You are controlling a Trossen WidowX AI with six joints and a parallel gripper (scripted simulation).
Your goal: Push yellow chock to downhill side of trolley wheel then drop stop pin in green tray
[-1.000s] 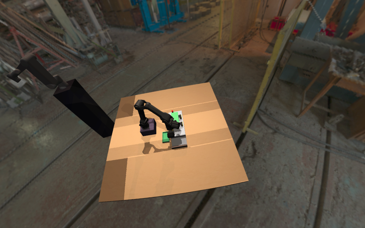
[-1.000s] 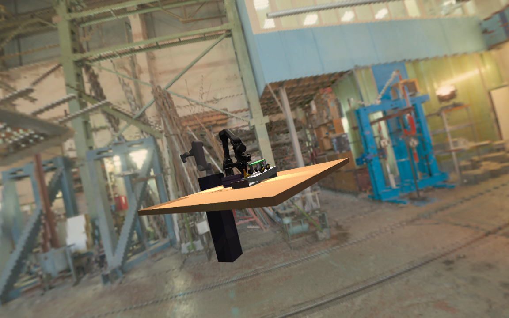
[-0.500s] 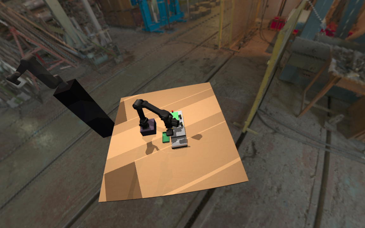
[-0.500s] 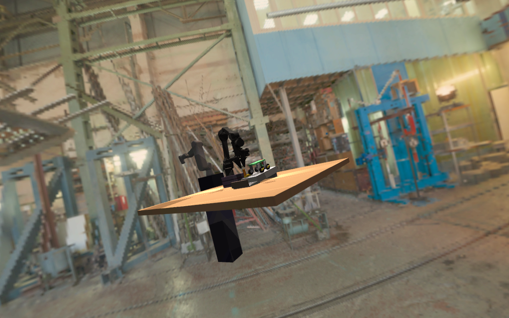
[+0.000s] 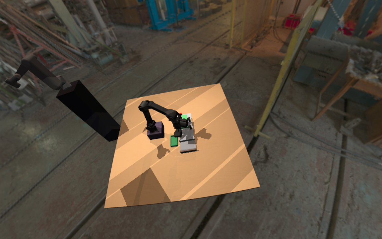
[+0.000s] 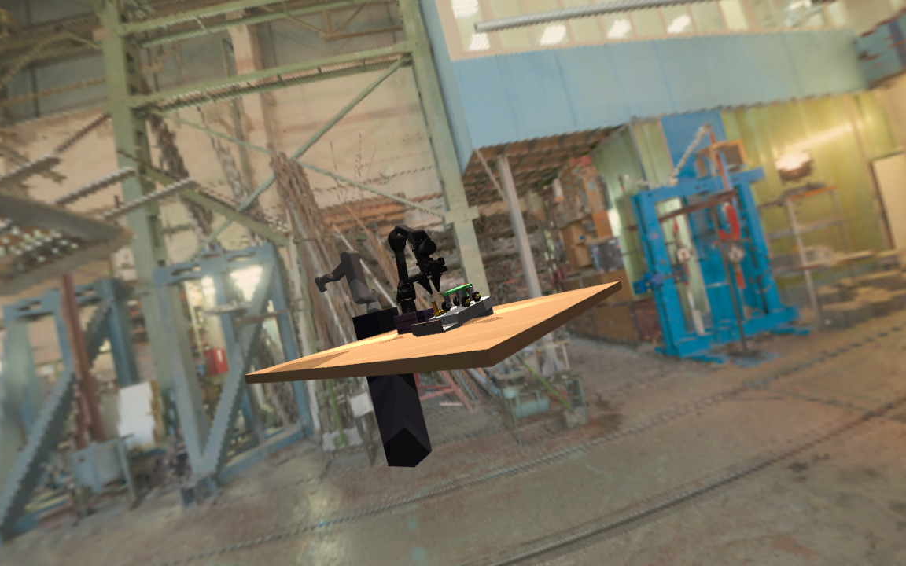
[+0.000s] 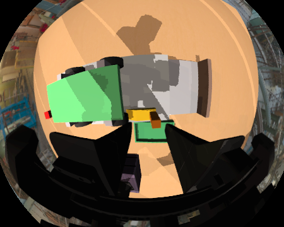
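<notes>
Now: the red-headed stop pin 200 mm to the left of my gripper tip, 50 mm ahead of it and 30 mm below it. From my gripper tip the other things lie so: brown end stop 150 mm to the right, 130 mm below, 20 mm ahead; trolley 100 mm to the left, 60 mm ahead, 50 mm below; yellow chock 70 mm below, 20 mm to the left, 10 mm behind.
</notes>
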